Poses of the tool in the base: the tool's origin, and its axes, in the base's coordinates. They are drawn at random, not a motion.
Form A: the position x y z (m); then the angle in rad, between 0 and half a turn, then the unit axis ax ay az.
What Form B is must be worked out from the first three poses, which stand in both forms.
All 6 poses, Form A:
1: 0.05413, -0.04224, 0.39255, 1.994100, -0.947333, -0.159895, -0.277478
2: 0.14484, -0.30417, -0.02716, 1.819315, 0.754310, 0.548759, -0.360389
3: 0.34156, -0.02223, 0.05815, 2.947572, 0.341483, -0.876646, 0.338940
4: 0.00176, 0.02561, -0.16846, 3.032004, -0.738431, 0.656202, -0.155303
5: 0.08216, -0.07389, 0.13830, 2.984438, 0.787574, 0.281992, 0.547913
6: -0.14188, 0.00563, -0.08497, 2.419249, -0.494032, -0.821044, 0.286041
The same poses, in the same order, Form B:
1: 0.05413, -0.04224, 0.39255, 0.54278, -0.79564, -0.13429, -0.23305
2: 0.14484, -0.30417, -0.02716, 0.61402, 0.59537, 0.43313, -0.28445
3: 0.34156, -0.02223, 0.05815, 0.09686, 0.33988, -0.87252, 0.33735
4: 0.00176, 0.02561, -0.16846, 0.05477, -0.73732, 0.65522, -0.15507
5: 0.08216, -0.07389, 0.13830, 0.07850, 0.78514, 0.28112, 0.54622
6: -0.14188, 0.00563, -0.08497, 0.35337, -0.46216, -0.76807, 0.26759
